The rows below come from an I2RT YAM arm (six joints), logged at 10 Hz.
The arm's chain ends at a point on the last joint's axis. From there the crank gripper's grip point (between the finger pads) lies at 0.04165 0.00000 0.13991 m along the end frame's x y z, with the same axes.
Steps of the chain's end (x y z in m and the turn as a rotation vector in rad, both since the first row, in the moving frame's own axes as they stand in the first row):
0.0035, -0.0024, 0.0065, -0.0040, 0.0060, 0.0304
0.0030, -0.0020, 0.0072, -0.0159, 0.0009, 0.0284
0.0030, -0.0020, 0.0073, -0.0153, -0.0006, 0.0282
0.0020, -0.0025, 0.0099, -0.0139, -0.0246, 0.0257
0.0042, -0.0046, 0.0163, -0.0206, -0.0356, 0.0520
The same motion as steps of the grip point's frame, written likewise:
0.0043, -0.0006, 0.0062, -0.0040, 0.0060, 0.0304
0.0031, 0.0014, 0.0071, -0.0159, 0.0009, 0.0284
0.0029, 0.0013, 0.0073, -0.0153, -0.0006, 0.0282
-0.0015, 0.0005, 0.0109, -0.0139, -0.0246, 0.0257
-0.0009, 0.0003, 0.0176, -0.0206, -0.0356, 0.0520

